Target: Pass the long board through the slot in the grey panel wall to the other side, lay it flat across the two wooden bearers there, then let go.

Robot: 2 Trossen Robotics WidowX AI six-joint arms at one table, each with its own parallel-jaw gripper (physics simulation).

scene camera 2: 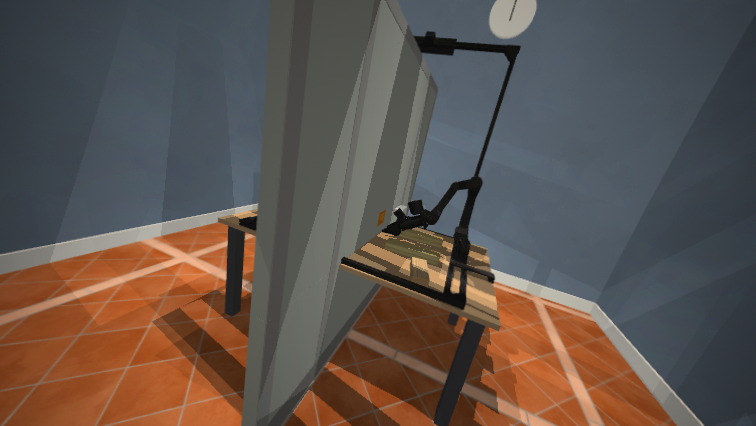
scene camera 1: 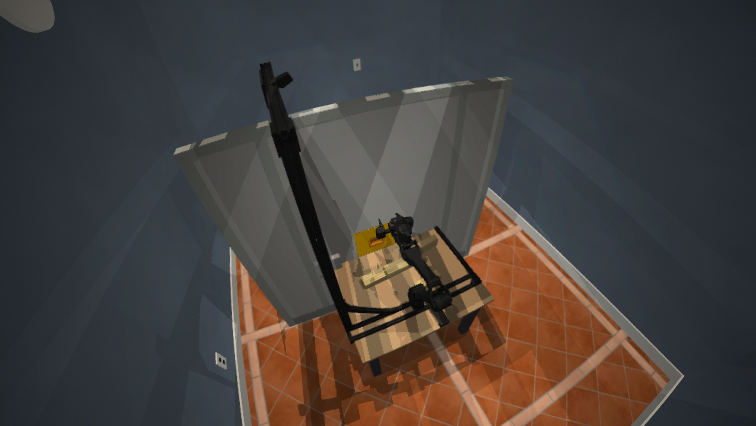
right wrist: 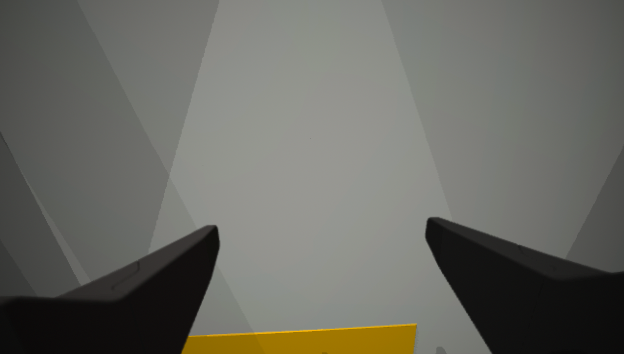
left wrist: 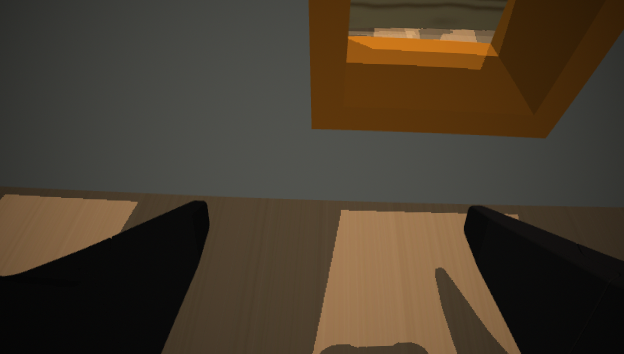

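I see a grey panel wall, and I see an orange-framed slot as well. My left gripper is open and holds nothing; my right gripper, too, is open and holds nothing.
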